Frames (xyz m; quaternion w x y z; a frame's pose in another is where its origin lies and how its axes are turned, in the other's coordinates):
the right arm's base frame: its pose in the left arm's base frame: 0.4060 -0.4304 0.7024 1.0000 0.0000 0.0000 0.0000
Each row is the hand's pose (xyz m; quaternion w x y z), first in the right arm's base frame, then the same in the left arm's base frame.
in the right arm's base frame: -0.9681 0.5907 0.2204 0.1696 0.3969 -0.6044 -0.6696
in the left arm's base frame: -0.5621 0.1603 0.9228 0.1696 0.3969 -0.6044 -0.6696
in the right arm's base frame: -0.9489 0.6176 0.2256 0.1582 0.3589 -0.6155 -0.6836
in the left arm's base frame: -0.5429 0.1872 0.9280 0.1582 0.3589 -0.6155 -0.6836
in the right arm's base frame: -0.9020 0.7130 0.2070 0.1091 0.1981 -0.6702 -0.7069
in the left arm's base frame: -0.4960 0.2826 0.9094 0.1091 0.1981 -0.6702 -0.7069
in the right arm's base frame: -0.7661 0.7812 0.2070 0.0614 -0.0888 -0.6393 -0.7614
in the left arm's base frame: -0.3601 0.3508 0.9094 0.0614 -0.0888 -0.6393 -0.7614
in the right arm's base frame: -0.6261 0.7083 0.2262 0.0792 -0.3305 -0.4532 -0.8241
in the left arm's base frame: -0.2201 0.2779 0.9286 0.0792 -0.3305 -0.4532 -0.8241
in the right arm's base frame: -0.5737 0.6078 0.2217 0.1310 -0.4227 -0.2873 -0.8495
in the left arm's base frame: -0.1677 0.1774 0.9241 0.1310 -0.4227 -0.2873 -0.8495
